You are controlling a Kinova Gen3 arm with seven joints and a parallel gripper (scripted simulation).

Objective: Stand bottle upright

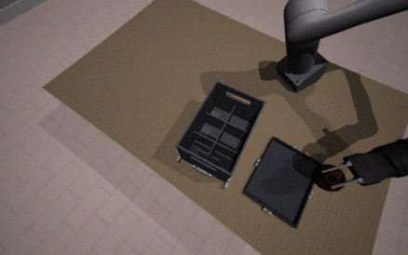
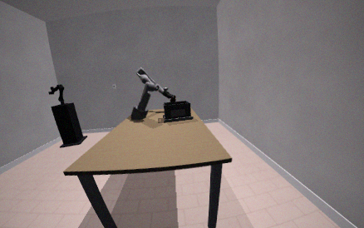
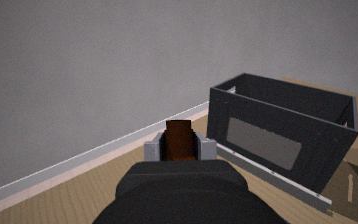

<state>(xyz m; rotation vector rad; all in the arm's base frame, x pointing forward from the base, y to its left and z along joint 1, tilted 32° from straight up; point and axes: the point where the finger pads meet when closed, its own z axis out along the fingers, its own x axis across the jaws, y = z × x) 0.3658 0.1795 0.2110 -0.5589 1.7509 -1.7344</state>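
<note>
Now: hand 5 cm above the brown bottle, 2 cm to the right of it and 1 cm past it. Round my hand: dark flat tray 19 cm below, 5 cm to the right, 1 cm behind; dark crate 31 cm to the right, 12 cm below, 7 cm behind.
</note>
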